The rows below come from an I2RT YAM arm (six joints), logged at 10 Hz.
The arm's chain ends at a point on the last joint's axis. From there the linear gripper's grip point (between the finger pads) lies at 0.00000 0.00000 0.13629 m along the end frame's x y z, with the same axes.
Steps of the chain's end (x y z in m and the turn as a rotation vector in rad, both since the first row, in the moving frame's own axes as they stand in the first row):
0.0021, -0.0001, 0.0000, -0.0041, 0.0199, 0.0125
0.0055, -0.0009, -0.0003, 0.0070, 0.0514, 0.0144
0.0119, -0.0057, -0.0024, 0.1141, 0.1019, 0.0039
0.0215, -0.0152, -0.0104, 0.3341, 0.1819, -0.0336
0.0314, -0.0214, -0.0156, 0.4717, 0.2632, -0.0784
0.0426, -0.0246, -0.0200, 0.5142, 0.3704, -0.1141
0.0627, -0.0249, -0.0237, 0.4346, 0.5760, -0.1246
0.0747, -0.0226, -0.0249, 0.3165, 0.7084, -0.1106
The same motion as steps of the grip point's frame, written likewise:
0.0048, 0.0005, 0.0000, -0.0041, 0.0199, 0.0125
0.0125, -0.0018, -0.0005, 0.0070, 0.0514, 0.0144
0.0258, -0.0212, -0.0040, 0.1141, 0.1019, 0.0039
0.0449, -0.0600, -0.0201, 0.3341, 0.1819, -0.0336
0.0631, -0.0839, -0.0350, 0.4717, 0.2632, -0.0784
0.0858, -0.0927, -0.0464, 0.5142, 0.3704, -0.1141
0.1308, -0.0837, -0.0576, 0.4346, 0.5760, -0.1246
0.1594, -0.0665, -0.0639, 0.3165, 0.7084, -0.1106

